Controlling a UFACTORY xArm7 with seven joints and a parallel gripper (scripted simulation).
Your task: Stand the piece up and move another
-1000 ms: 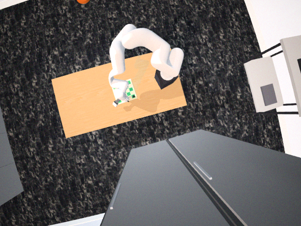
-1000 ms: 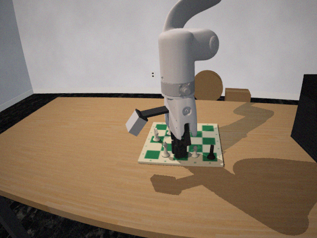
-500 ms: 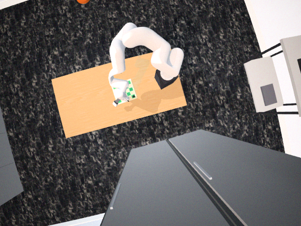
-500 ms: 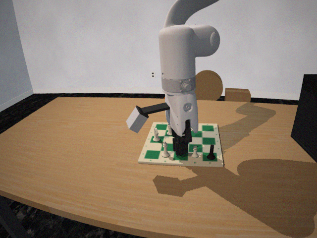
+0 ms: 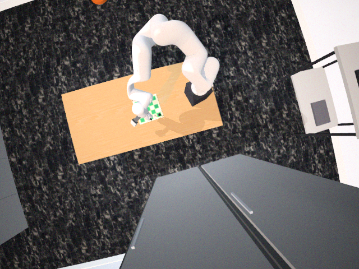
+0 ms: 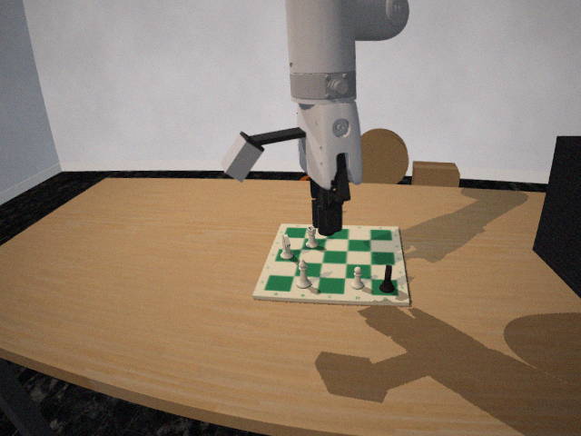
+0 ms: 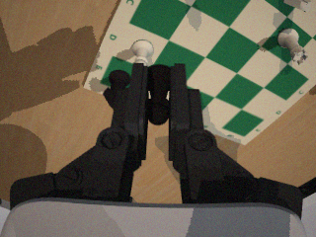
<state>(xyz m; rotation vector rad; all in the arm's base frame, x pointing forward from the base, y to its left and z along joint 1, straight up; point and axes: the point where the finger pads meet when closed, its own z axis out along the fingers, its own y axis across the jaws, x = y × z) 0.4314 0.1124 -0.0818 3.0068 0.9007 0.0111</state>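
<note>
The chessboard lies 120 mm below my hand and 80 mm to the right of it. Also, from my hand: black pawn: 10 mm below; tall black piece: 100 mm below, 80 mm behind, 10 mm to the right; white pawn: 100 mm below, 40 mm behind, 10 mm to the right.
</note>
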